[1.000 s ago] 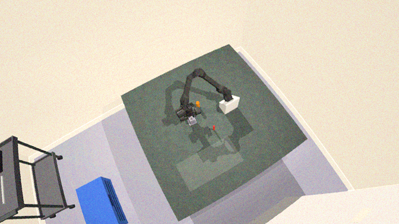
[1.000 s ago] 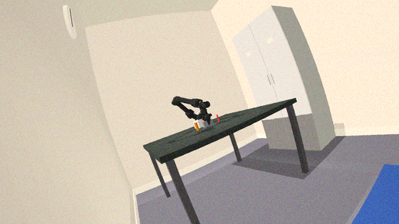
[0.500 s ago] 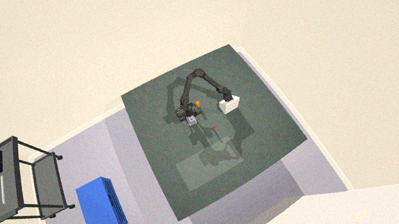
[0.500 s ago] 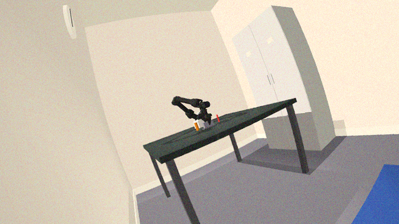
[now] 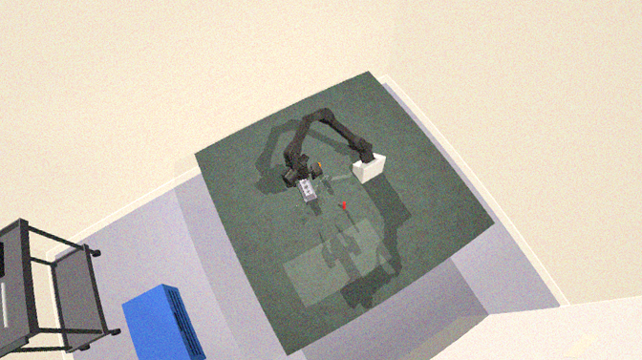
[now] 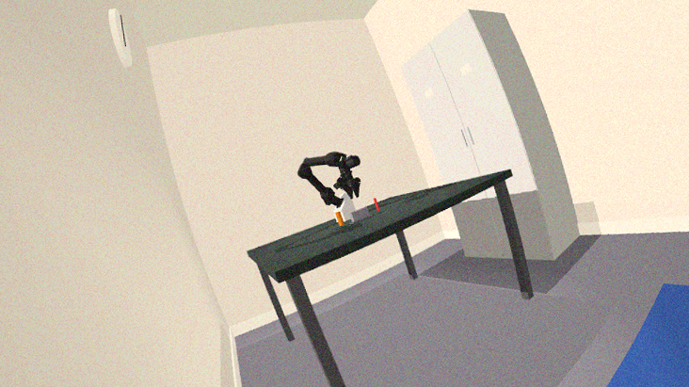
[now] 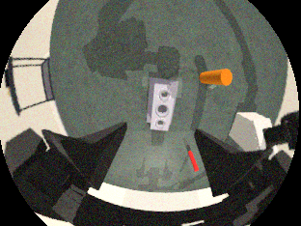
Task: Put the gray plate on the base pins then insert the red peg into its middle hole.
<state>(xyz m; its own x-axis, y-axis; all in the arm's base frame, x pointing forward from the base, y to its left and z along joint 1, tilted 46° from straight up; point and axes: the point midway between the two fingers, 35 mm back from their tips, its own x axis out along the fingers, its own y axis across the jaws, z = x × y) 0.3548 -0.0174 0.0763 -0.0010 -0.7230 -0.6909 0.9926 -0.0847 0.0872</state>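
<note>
The red peg is 12 cm behind my gripper tip, 19 cm to the left of it and 8 cm below it. Round my gripper tip: orange cylinder: 12 cm behind, 7 cm to the right, 8 cm below; gray plate: 8 cm below.
</note>
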